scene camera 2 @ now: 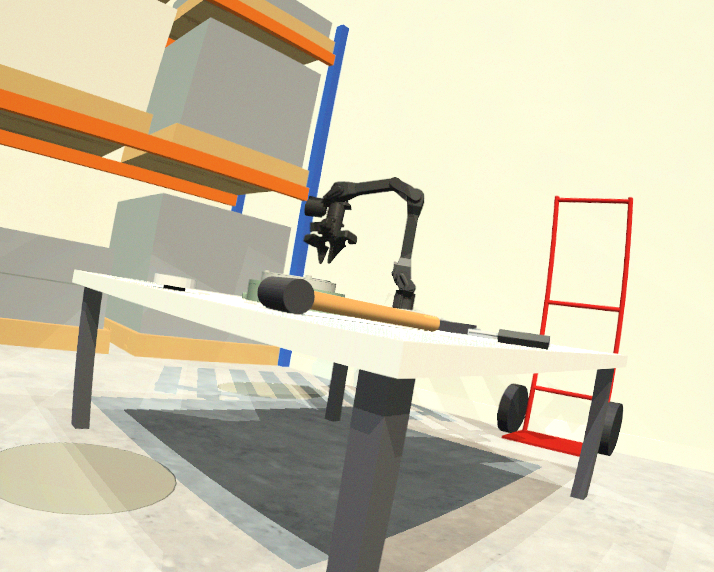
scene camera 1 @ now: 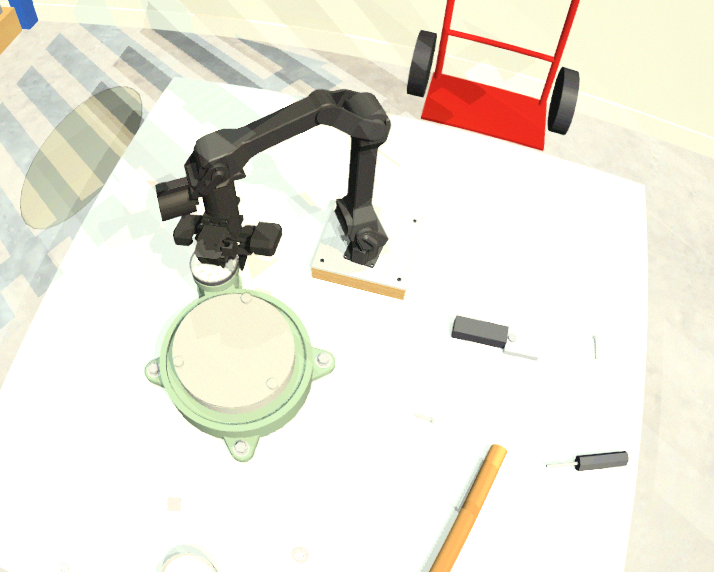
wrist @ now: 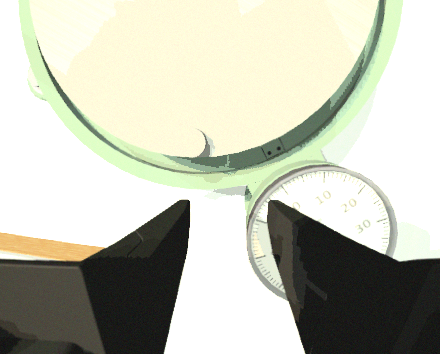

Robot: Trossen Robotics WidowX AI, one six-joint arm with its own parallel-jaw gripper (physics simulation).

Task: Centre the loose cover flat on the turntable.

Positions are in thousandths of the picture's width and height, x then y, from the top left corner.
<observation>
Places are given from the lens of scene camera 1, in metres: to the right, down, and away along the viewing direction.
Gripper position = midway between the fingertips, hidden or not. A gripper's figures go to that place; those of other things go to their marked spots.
my gripper (scene camera 1: 327, 469): -0.22, -0.03, 1.15
round cover (scene camera 1: 328, 620): -0.22, 0.12, 1.13
</observation>
